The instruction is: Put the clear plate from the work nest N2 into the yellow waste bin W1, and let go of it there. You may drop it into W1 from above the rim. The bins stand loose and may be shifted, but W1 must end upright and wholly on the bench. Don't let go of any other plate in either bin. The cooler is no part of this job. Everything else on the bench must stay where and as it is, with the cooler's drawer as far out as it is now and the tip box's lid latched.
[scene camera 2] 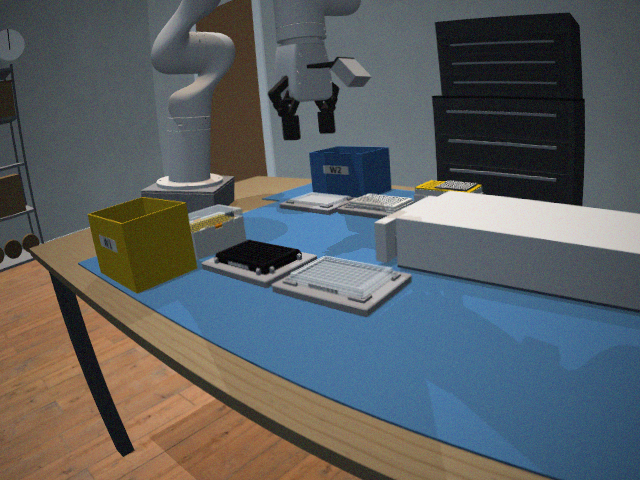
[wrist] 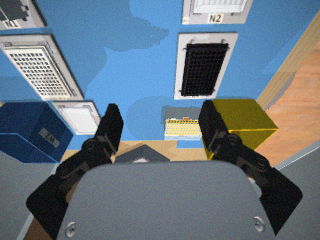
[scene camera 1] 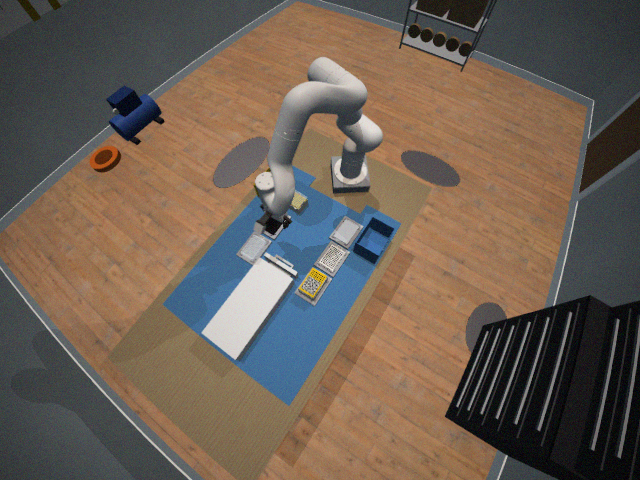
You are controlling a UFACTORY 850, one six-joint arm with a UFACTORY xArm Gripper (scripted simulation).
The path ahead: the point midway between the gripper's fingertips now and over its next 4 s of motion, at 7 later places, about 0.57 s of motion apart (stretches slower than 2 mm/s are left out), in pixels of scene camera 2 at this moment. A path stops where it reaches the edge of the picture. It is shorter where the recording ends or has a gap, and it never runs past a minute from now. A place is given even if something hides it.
My gripper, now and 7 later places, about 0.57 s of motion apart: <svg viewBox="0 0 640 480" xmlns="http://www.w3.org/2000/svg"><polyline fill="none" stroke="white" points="310,136 319,154 329,175 333,183 334,195 336,213 337,231 339,248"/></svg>
